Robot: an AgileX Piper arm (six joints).
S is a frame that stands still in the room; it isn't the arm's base.
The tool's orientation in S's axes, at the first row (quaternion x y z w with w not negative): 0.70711 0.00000 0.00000 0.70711
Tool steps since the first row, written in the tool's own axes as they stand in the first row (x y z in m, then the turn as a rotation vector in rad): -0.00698 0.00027 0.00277 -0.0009 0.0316 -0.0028; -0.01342 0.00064 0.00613 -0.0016 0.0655 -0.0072; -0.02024 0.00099 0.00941 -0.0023 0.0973 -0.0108; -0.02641 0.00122 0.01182 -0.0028 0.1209 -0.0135; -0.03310 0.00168 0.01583 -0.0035 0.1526 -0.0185; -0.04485 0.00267 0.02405 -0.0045 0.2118 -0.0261; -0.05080 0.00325 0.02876 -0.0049 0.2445 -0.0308; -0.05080 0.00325 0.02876 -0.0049 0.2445 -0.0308; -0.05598 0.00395 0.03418 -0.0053 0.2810 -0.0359
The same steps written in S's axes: -0.00698 -0.00277 0.00027 -0.0009 0.0028 0.0316; -0.01342 -0.00613 0.00064 -0.0016 0.0072 0.0655; -0.02024 -0.00941 0.00099 -0.0023 0.0108 0.0973; -0.02641 -0.01182 0.00122 -0.0028 0.0135 0.1209; -0.03310 -0.01583 0.00168 -0.0035 0.0185 0.1526; -0.04485 -0.02405 0.00267 -0.0045 0.0261 0.2118; -0.05080 -0.02876 0.00325 -0.0049 0.0308 0.2445; -0.05080 -0.02876 0.00325 -0.0049 0.0308 0.2445; -0.05598 -0.03418 0.00395 -0.0053 0.0359 0.2810
